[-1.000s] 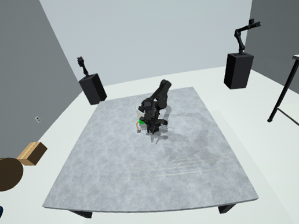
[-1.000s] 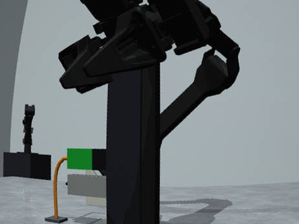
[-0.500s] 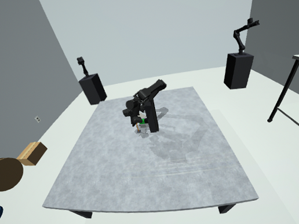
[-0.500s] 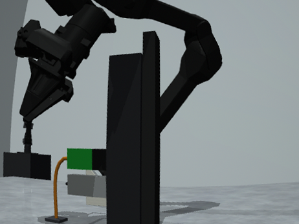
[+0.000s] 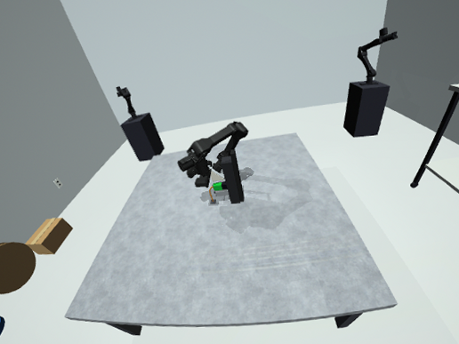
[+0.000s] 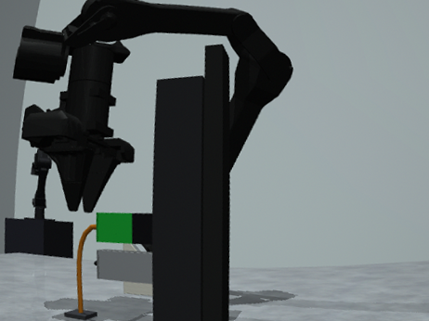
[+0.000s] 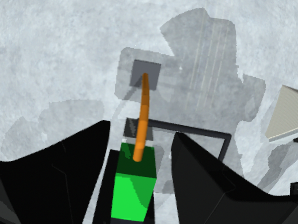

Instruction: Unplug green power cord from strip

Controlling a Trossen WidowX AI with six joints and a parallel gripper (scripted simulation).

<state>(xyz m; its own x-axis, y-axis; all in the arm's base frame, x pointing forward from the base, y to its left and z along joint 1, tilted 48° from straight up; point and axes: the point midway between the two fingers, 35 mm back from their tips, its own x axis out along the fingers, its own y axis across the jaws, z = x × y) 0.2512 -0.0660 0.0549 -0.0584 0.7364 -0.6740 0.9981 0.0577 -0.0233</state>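
My gripper tip is now 10 mm past the green plug, 70 mm to the right of it and 10 mm above it.
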